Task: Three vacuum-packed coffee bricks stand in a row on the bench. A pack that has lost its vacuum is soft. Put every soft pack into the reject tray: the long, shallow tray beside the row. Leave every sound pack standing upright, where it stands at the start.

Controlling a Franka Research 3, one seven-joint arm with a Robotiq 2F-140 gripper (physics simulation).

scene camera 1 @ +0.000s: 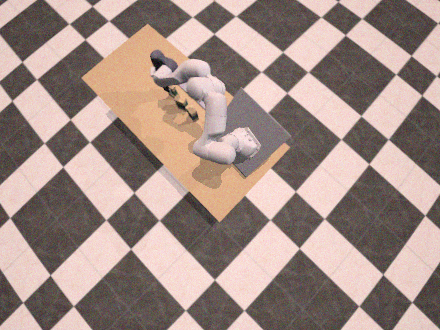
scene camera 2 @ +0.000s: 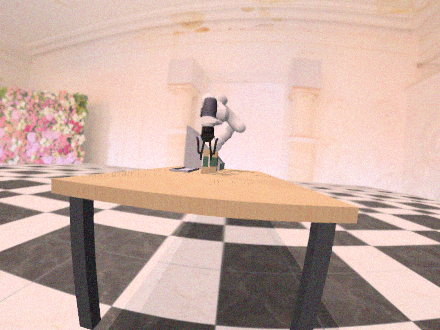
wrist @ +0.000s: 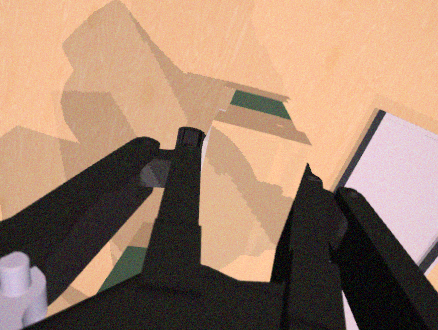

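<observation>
The coffee pack at the row's end nearest scene camera 2 [wrist: 260, 104] [scene camera 2: 208, 170] is tan with a green band and stands upright. My gripper [wrist: 247, 137] [scene camera 2: 206, 158] [scene camera 1: 168, 90] is shut on it from both sides; the finger pads barely show in the wrist view. The middle pack [scene camera 1: 182, 103] [wrist: 127, 265] stands behind it, partly hidden by the left finger in the wrist view. The far end pack [scene camera 1: 193, 115] stands upright. The reject tray [wrist: 360, 150] [scene camera 2: 182, 170], pale with a dark rim, lies right of the gripper; the arm mostly hides it in scene camera 1.
The wooden bench [scene camera 1: 125, 60] [scene camera 2: 150, 192] carries the row and tray. The white arm [scene camera 1: 216, 112] [scene camera 2: 231, 120] reaches over it from a grey plate [scene camera 1: 265, 130]. A grey panel [scene camera 2: 191, 145] shows behind the tray in scene camera 2.
</observation>
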